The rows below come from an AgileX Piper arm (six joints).
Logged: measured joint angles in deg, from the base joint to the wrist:
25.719, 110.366, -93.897, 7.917, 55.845, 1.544
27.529, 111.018, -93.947, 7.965, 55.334, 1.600
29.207, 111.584, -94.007, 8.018, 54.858, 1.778
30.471, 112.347, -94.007, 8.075, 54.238, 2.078
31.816, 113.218, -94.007, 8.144, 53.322, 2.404
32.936, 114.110, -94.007, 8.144, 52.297, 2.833
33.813, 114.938, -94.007, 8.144, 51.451, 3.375
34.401, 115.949, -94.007, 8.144, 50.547, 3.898
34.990, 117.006, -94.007, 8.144, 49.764, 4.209
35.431, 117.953, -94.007, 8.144, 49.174, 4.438
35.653, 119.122, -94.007, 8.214, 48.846, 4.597
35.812, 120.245, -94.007, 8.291, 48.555, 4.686
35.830, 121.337, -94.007, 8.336, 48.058, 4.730
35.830, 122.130, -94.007, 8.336, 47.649, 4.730
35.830, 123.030, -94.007, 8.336, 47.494, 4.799
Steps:
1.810, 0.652, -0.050, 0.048, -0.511, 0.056
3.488, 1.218, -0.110, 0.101, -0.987, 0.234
4.752, 1.981, -0.110, 0.158, -1.607, 0.534
6.097, 2.852, -0.110, 0.227, -2.523, 0.860
7.217, 3.744, -0.110, 0.227, -3.548, 1.289
8.094, 4.572, -0.110, 0.227, -4.394, 1.831
8.682, 5.583, -0.110, 0.227, -5.298, 2.354
9.271, 6.640, -0.110, 0.227, -6.081, 2.665
9.712, 7.587, -0.110, 0.227, -6.671, 2.894
9.934, 8.756, -0.110, 0.297, -6.999, 3.053
10.093, 9.879, -0.110, 0.374, -7.290, 3.142
10.111, 10.971, -0.110, 0.419, -7.787, 3.186
10.111, 11.764, -0.110, 0.419, -8.196, 3.186
10.111, 12.664, -0.110, 0.419, -8.351, 3.255

